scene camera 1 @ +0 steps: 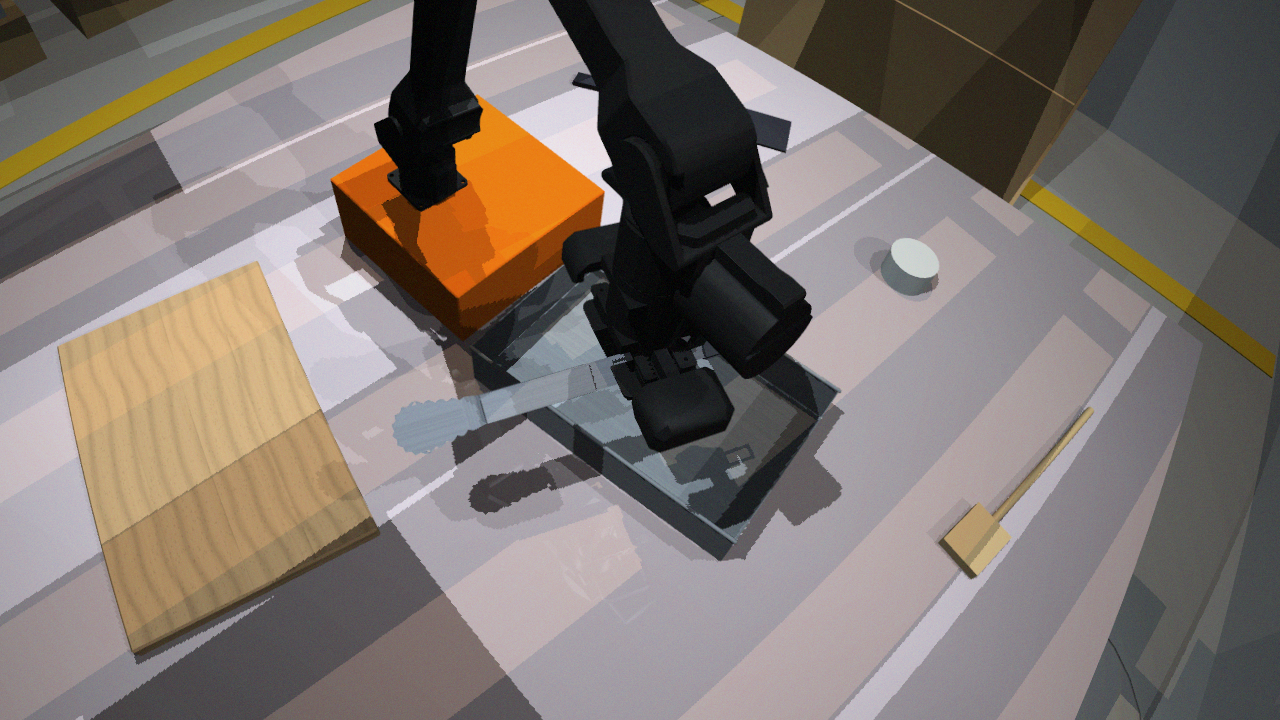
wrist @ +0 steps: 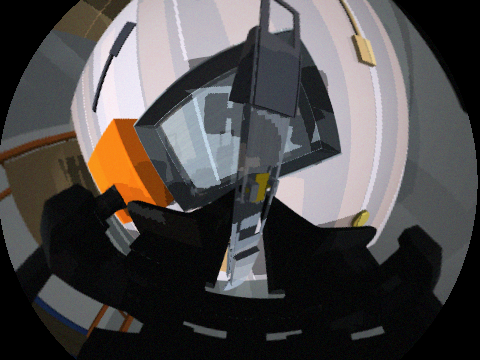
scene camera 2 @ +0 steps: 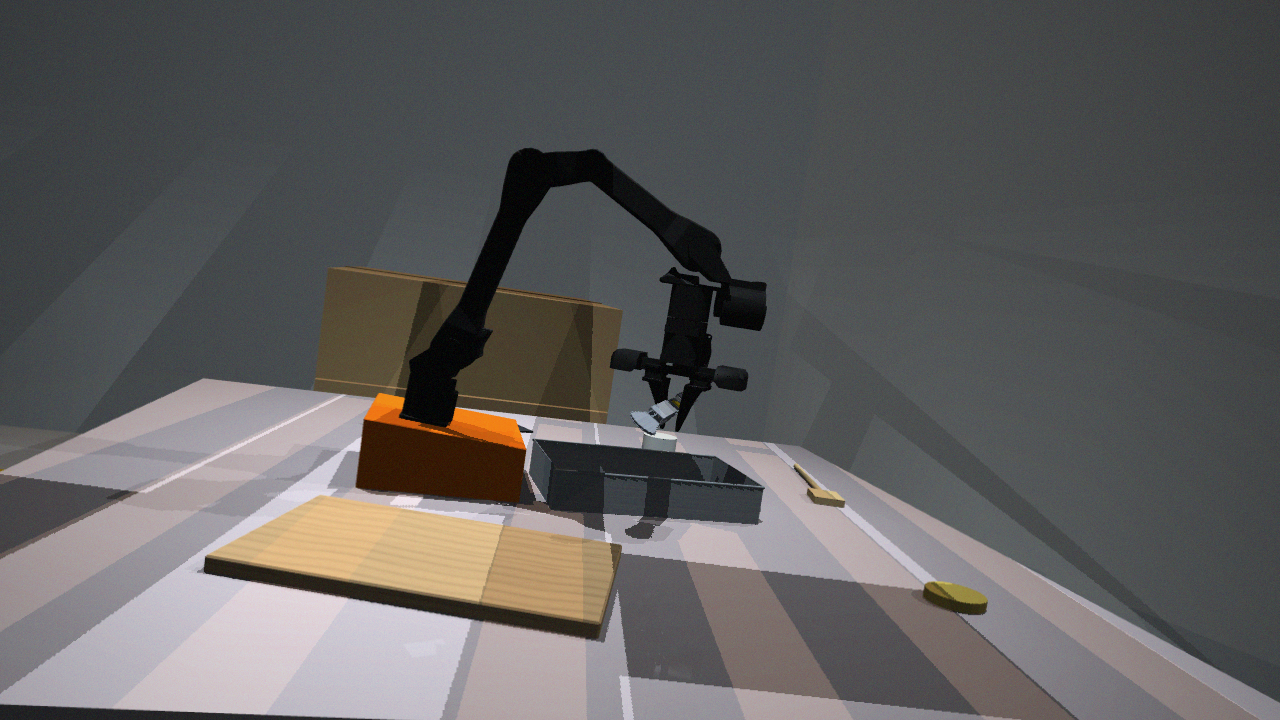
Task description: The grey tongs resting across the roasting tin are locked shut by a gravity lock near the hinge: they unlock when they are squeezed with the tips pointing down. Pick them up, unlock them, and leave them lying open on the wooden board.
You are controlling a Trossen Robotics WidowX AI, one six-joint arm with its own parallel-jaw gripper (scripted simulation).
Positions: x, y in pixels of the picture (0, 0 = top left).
Scene:
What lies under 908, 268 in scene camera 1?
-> A white cylinder.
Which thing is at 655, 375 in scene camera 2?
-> The gripper.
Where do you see a tin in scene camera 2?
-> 571, 476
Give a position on a wooden board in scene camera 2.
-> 510, 575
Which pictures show the gripper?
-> Scene camera 1, the wrist view and scene camera 2: all of them.

